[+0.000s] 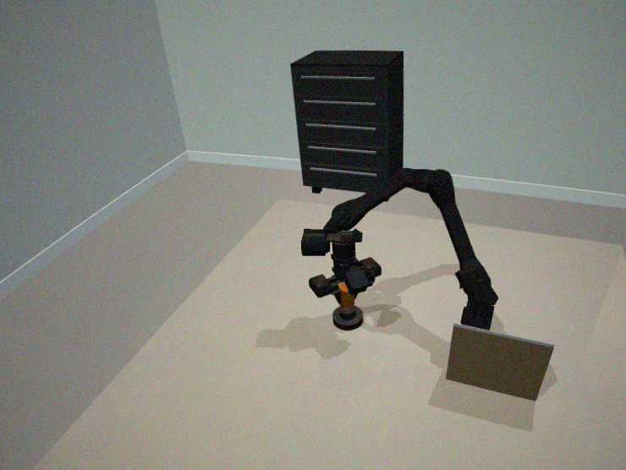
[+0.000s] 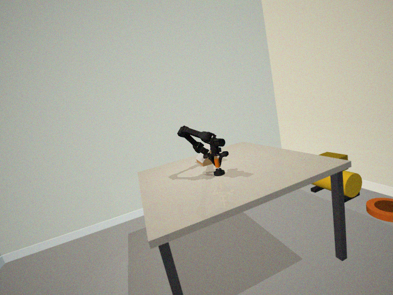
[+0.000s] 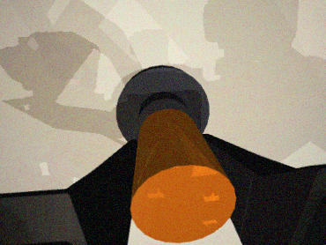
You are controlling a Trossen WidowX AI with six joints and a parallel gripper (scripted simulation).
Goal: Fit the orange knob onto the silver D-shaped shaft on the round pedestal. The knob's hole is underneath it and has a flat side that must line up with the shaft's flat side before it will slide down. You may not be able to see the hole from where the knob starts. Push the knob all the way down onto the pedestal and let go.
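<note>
The orange knob is 3 cm above my gripper tip. The rest, counted from my gripper tip: dark round pedestal 4 cm below.
</note>
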